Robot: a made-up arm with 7 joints. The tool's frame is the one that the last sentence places.
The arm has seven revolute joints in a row. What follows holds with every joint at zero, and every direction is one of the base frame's. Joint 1 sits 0.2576 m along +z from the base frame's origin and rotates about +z. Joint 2 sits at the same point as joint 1 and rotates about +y. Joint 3 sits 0.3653 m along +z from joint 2 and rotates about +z. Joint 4 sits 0.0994 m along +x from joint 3 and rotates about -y. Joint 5 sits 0.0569 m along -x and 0.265 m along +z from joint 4 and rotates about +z. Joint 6 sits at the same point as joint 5 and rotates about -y. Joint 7 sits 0.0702 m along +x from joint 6 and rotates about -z. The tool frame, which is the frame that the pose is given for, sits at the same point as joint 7; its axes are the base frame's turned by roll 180, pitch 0 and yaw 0 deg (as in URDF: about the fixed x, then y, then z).
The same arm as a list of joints. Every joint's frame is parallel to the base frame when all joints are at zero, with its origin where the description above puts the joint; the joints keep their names.
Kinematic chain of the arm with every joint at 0, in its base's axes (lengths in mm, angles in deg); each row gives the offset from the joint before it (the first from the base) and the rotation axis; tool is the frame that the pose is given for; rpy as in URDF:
joint 1: xyz 0.0 0.0 257.6 axis +z
joint 2: xyz 0.0 0.0 0.0 axis +y
joint 3: xyz 0.0 0.0 365.3 axis +z
joint 4: xyz 99.4 0.0 0.0 axis -y
joint 5: xyz -56.9 0.0 265.0 axis +z
joint 6: xyz 0.0 0.0 0.0 axis -y
joint 7: xyz 70.2 0.0 0.0 axis -z
tool: xyz 0.0 0.0 0.0 rpy 180.00 0.00 0.00

